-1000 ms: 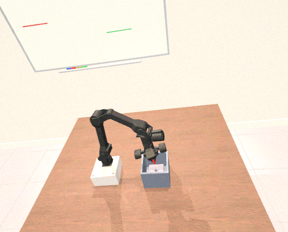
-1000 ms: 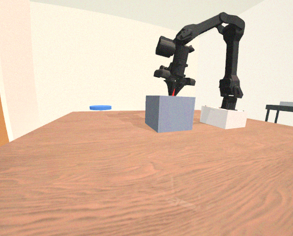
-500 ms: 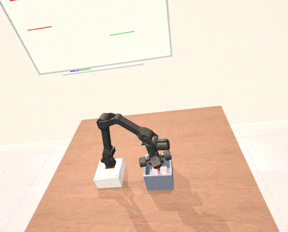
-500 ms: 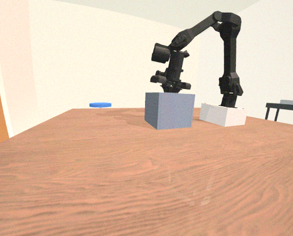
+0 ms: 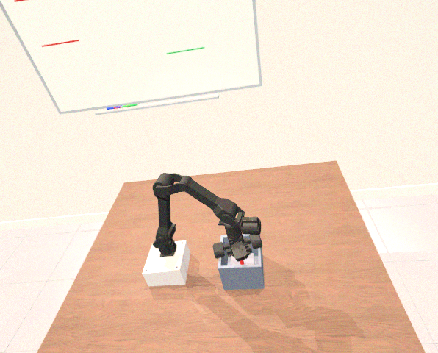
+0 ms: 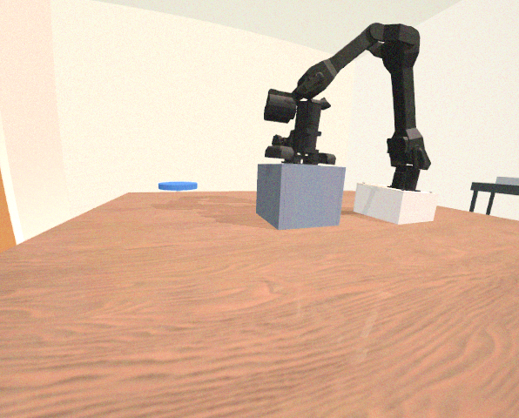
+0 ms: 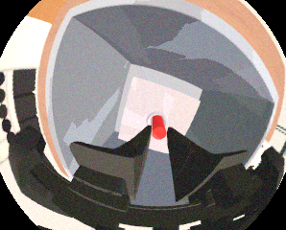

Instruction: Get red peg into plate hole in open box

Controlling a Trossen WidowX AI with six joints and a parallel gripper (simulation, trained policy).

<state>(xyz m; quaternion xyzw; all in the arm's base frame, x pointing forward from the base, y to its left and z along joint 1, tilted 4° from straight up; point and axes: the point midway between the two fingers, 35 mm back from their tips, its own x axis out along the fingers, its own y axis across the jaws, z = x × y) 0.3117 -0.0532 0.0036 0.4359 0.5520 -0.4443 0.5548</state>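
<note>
My gripper tip is 1 cm to the left of the red peg and 1 cm above it.
</note>
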